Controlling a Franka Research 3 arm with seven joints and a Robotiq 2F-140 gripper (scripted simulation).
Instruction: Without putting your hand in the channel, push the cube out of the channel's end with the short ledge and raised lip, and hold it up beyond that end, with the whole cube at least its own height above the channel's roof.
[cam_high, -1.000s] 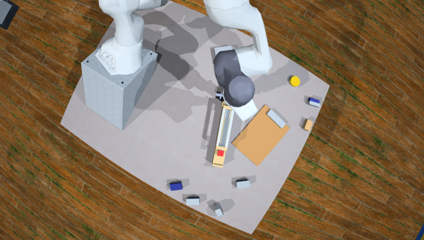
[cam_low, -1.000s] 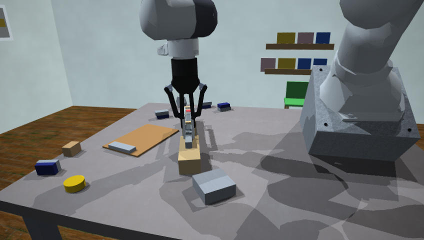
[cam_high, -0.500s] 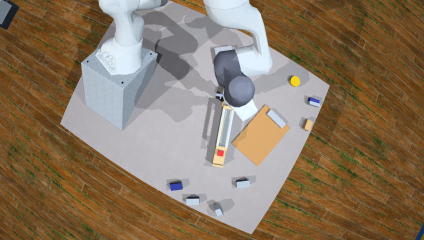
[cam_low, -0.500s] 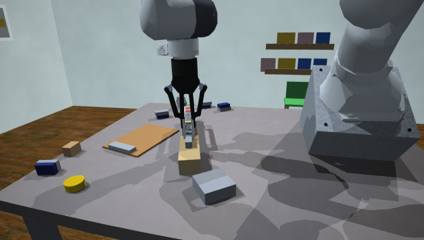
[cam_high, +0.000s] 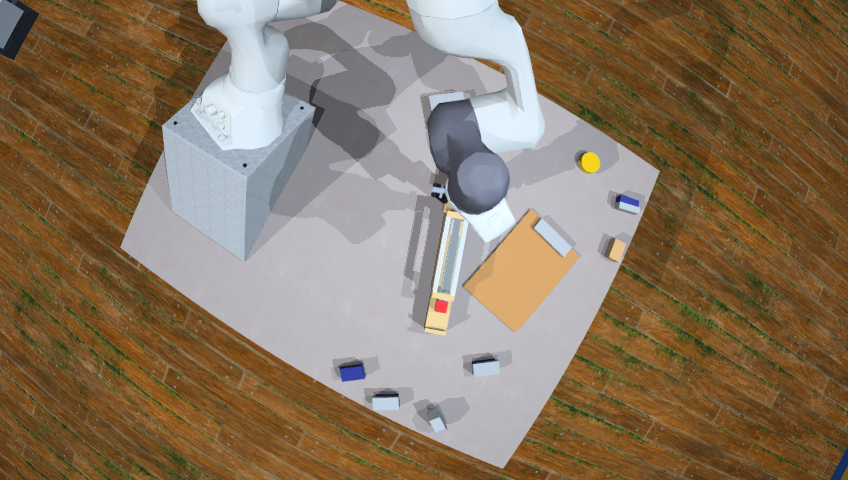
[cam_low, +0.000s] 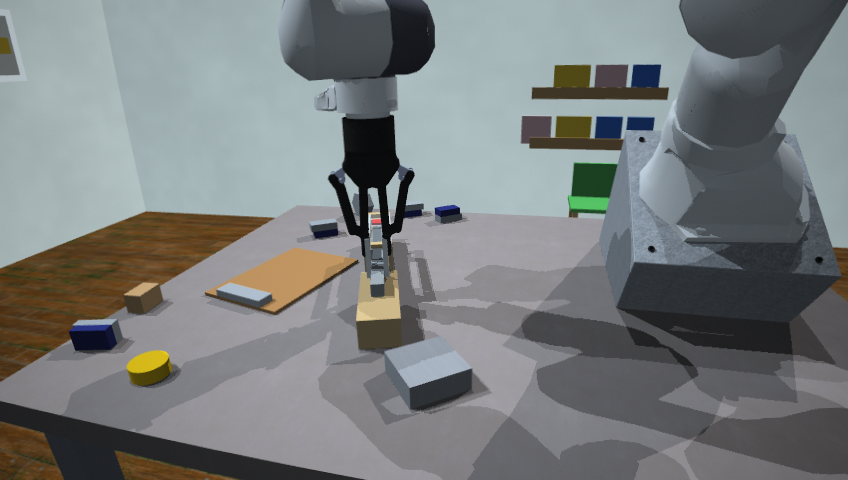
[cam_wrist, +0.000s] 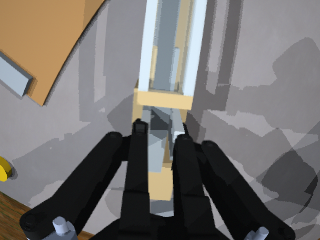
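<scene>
Now: hand 90 mm short of the red cube, 200 mm to the left of it and 30 mm above it. From my hand the other things lie so: tan block: 370 mm ahead, 140 mm to the left, 70 mm below; grey block: 140 mm behind, 170 mm to the left, 70 mm below; yellow disc: 200 mm ahead, 280 mm to the left, 70 mm below.
</scene>
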